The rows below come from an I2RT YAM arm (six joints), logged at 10 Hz.
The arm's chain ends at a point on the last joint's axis. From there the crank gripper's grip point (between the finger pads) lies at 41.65 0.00 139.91 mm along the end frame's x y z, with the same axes.
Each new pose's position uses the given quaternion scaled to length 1; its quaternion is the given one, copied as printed.
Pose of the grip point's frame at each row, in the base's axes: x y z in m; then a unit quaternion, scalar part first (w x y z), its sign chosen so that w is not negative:
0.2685 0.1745 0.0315 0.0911 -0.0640 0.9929 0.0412
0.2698 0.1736 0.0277 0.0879 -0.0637 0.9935 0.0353
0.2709 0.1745 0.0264 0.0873 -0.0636 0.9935 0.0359
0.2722 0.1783 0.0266 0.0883 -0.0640 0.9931 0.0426
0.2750 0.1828 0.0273 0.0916 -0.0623 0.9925 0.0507
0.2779 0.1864 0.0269 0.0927 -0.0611 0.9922 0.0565
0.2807 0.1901 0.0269 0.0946 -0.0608 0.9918 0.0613
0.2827 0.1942 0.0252 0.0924 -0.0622 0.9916 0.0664
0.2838 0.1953 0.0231 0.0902 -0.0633 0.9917 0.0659
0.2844 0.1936 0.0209 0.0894 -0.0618 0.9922 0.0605
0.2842 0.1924 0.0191 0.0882 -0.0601 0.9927 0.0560
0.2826 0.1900 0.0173 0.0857 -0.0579 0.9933 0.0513
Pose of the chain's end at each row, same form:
0.2845 0.1664 0.1764 0.0911 -0.0640 0.9929 0.0412
0.2867 0.1672 0.1726 0.0879 -0.0637 0.9935 0.0353
0.2879 0.1680 0.1712 0.0873 -0.0636 0.9935 0.0359
0.2891 0.1699 0.1714 0.0883 -0.0640 0.9931 0.0426
0.2911 0.1719 0.1720 0.0916 -0.0623 0.9925 0.0507
0.2938 0.1737 0.1715 0.0927 -0.0611 0.9922 0.0565
0.2961 0.1760 0.1714 0.0946 -0.0608 0.9918 0.0613
0.2988 0.1788 0.1695 0.0924 -0.0622 0.9916 0.0664
0.3006 0.1801 0.1673 0.0902 -0.0633 0.9917 0.0659
0.3013 0.1799 0.1653 0.0894 -0.0618 0.9922 0.0605
0.3013 0.1799 0.1635 0.0882 -0.0601 0.9927 0.0560
0.3004 0.1788 0.1618 0.0857 -0.0579 0.9933 0.0513

